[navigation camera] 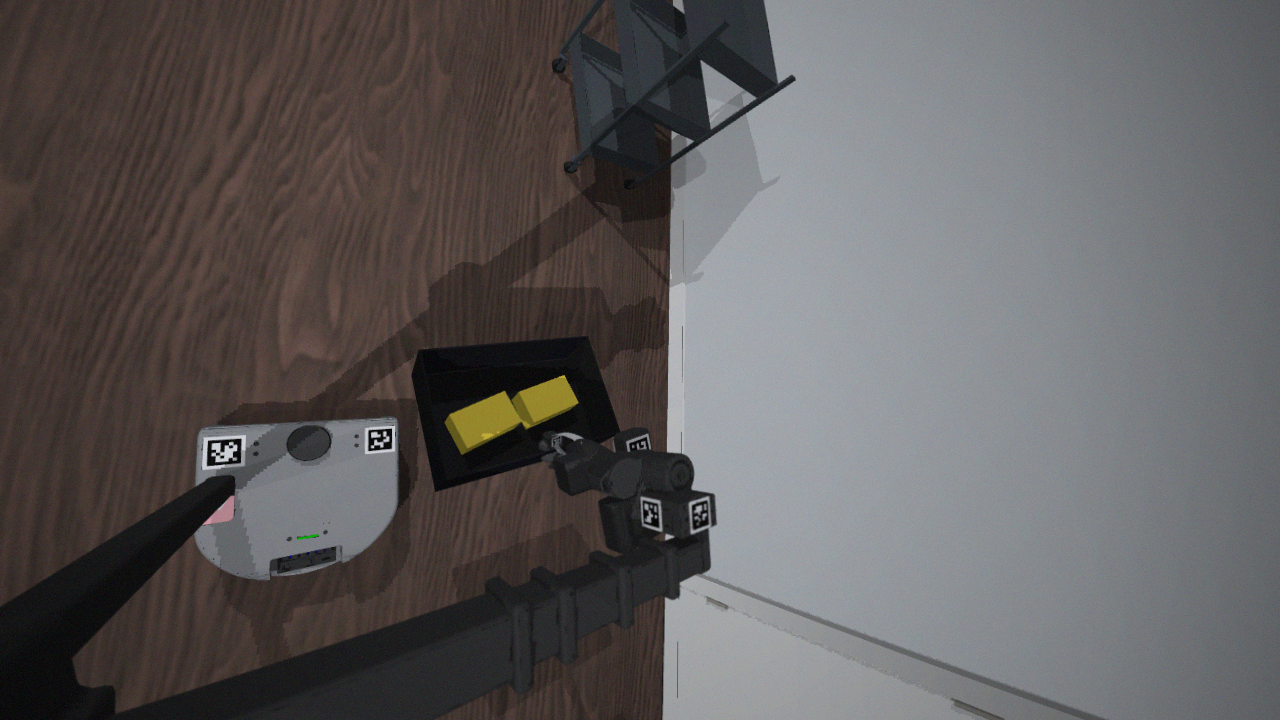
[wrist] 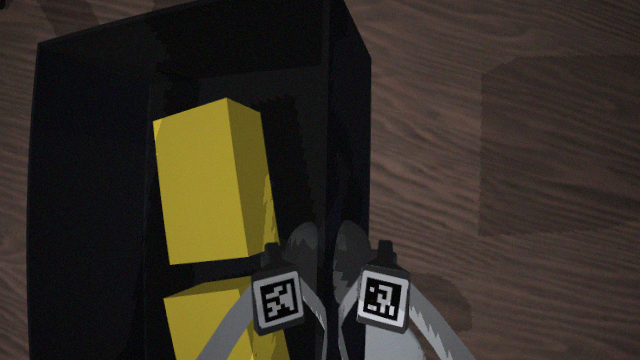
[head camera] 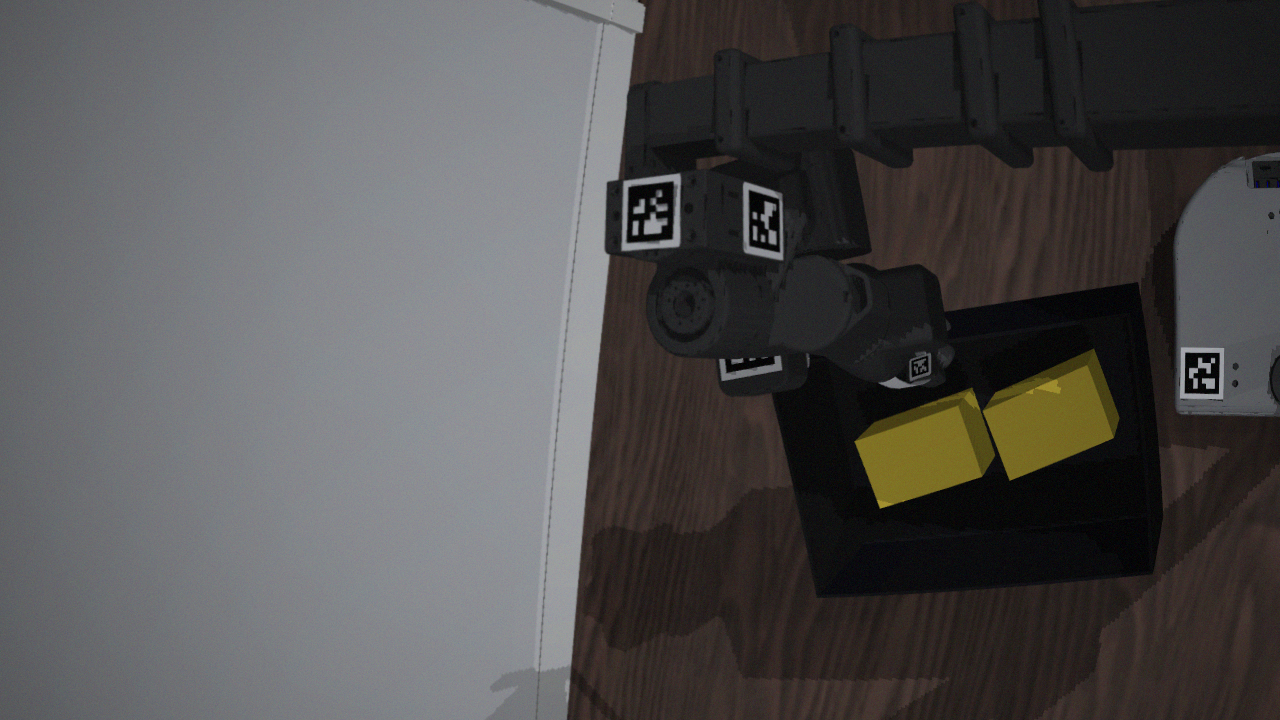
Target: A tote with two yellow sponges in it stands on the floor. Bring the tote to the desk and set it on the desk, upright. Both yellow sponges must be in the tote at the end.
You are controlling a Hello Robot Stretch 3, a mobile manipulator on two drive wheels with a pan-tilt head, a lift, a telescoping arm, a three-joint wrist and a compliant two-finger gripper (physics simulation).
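Where they show: gripper, fingertip midpoint: [navigation camera: 548, 448] [wrist: 327, 248]; robot's base, origin of the base link: [navigation camera: 309, 441].
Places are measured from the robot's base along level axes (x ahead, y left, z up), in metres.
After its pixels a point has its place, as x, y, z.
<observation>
The black tote [head camera: 984, 564] {0.158, -0.286, 0.561} [navigation camera: 429, 420] {0.045, -0.140, 0.596} [wrist: 90, 175] {0.164, -0.343, 0.558} hangs roughly level above the floor, its shadow apart from it. One yellow sponge [head camera: 930, 456] {0.070, -0.338, 0.578} [navigation camera: 547, 399] {0.070, -0.344, 0.579} [wrist: 200, 185] {0.069, -0.349, 0.579} and the other yellow sponge [head camera: 1051, 420] {0.039, -0.229, 0.579} [navigation camera: 483, 422] {0.036, -0.226, 0.580} [wrist: 190, 320] {0.064, -0.259, 0.574} lie inside it, end to end. My gripper [head camera: 935, 358] {-0.016, -0.327, 0.610} [navigation camera: 550, 443] {-0.016, -0.327, 0.610} [wrist: 327, 248] {-0.016, -0.327, 0.610} is shut on a long side wall of the tote, one finger inside and one outside. The fingertips are partly hidden in the head view. The desk does not show in these views.
My white base [head camera: 1226, 295] {-0.093, -0.096, 0.160} [navigation camera: 295, 492] {-0.095, 0.021, 0.160} stands beside the tote. My dark arm [head camera: 939, 89] {-0.098, -0.168, 0.968} [navigation camera: 429, 644] {-0.081, -0.057, 0.970} reaches toward the pale wall [head camera: 268, 358] {0.004, -1.236, 0.669} [navigation camera: 984, 268] {0.341, -1.272, 1.115}. A grey shelf cart [navigation camera: 640, 53] {1.208, -0.806, 0.398} stands against the wall at the top of the navigation view.
</observation>
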